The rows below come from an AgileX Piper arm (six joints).
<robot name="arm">
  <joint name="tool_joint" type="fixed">
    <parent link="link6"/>
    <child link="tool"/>
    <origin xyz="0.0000 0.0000 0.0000" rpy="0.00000 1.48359 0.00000"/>
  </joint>
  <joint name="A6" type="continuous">
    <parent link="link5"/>
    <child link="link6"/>
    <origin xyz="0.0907 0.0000 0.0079"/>
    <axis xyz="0.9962 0 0.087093"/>
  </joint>
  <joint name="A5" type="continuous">
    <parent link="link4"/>
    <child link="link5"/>
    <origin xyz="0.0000 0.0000 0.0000"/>
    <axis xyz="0 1 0"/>
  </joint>
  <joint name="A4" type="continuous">
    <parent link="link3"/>
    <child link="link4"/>
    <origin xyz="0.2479 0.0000 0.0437"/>
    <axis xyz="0.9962 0 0.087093"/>
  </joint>
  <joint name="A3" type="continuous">
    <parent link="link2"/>
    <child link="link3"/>
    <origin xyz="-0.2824 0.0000 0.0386"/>
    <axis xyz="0 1 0"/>
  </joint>
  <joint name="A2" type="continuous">
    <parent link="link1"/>
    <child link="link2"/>
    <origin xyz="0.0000 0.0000 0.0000"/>
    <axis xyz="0 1 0"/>
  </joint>
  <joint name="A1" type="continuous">
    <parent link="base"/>
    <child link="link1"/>
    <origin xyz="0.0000 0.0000 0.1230"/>
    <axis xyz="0 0 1"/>
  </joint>
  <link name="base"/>
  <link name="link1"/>
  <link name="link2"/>
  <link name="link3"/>
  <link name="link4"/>
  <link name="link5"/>
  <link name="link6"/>
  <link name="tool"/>
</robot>
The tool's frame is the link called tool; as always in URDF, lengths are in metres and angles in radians. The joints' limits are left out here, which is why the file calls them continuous.
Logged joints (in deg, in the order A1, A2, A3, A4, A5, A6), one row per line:
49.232 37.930 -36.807 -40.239 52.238 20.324
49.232 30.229 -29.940 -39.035 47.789 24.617
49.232 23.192 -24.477 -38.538 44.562 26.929
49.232 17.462 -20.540 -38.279 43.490 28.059
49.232 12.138 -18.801 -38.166 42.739 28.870
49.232 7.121 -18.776 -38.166 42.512 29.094
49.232 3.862 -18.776 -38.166 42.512 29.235
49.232 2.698 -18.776 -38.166 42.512 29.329
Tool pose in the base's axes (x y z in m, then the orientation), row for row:
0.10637 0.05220 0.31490 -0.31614 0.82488 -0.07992 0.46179
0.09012 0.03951 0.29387 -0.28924 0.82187 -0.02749 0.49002
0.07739 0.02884 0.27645 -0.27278 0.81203 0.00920 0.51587
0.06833 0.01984 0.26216 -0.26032 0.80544 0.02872 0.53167
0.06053 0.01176 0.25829 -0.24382 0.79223 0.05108 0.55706
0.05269 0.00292 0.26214 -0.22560 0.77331 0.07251 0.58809
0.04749 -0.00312 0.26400 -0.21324 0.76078 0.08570 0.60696
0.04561 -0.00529 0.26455 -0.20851 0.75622 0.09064 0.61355
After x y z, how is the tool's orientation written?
As a quaternion, x y z w.
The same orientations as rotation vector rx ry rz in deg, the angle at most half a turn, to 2 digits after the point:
-44.55 116.24 -11.26
-40.25 114.38 -3.83
-37.54 111.75 1.27
-35.58 110.09 3.93
-32.97 107.12 6.91
-30.11 103.22 9.68
-28.24 100.76 11.35
-27.54 99.89 11.97

